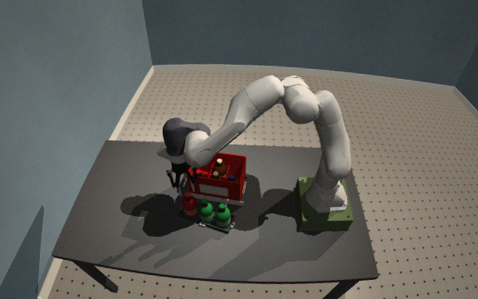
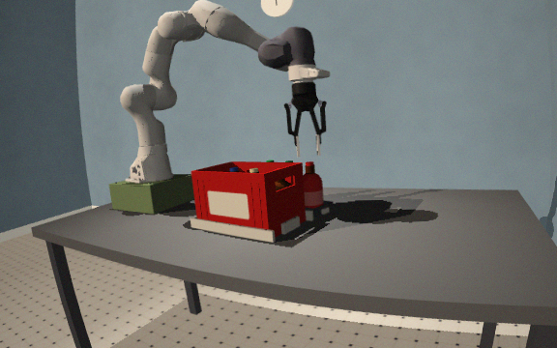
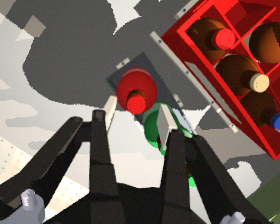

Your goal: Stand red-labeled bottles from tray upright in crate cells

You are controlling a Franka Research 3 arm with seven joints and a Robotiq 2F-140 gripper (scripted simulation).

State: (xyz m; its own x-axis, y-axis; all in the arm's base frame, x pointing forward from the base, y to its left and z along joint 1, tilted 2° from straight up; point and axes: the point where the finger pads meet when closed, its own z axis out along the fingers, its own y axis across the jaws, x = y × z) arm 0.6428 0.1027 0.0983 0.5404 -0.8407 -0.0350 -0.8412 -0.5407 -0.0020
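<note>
Now: hand 130 mm above the red-labeled bottle. The rest, counted from my hand: red crate 110 mm behind, 190 mm to the right, 130 mm below.
</note>
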